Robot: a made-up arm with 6 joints. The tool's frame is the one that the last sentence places.
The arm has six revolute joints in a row. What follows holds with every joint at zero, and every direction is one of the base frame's.
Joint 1 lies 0.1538 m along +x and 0.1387 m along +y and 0.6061 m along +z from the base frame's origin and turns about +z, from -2.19 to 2.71 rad.
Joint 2 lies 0.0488 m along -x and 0.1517 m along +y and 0.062 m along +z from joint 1 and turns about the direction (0.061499, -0.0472, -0.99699), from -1.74 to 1.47 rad.
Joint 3 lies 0.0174 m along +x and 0.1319 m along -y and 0.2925 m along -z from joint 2 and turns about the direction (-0.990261, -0.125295, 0.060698), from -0.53 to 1.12 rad.
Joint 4 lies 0.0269 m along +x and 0.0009 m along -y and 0.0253 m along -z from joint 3 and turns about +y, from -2.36 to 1.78 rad.
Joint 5 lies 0.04 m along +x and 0.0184 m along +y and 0.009 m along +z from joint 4 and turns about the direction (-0.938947, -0.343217, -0.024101), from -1.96 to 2.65 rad.
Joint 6 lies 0.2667 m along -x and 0.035 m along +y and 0.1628 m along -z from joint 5 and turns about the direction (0.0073, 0.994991, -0.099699), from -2.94 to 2.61 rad.
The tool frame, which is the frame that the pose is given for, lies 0.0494 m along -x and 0.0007 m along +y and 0.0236 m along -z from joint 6; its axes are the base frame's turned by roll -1.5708, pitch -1.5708 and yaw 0 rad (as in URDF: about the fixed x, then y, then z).
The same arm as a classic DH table. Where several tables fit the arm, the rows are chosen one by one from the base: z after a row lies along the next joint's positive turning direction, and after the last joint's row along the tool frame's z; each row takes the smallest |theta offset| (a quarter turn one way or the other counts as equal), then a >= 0, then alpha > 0; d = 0 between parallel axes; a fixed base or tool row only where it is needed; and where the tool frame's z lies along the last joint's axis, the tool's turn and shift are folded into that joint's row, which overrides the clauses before.
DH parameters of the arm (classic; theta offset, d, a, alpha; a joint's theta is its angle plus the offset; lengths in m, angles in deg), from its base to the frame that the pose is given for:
base (fixed): 42.04 0.0000 0.2071 0.00
joint 1: 10.45 -1.0176 0.0906 175.55
joint 2: -44.99 -1.3899 -0.1168 96.63
joint 3: 86.41 -0.0123 0.0236 97.20
joint 4: -4.98 -0.0008 -0.0080 -110.07
joint 5: 6.11 0.2518 0.1416 110.24
joint 6: 89.39 0.3504 0.0510 -5.74
tool (fixed): 94.19 -0.1977 0.0000 0.00
Joint limits (deg, base to tool): -125.48..155.27 -99.69..84.22 -30.37..64.17 -135.22..101.99 -112.30..151.83 -168.45..149.54

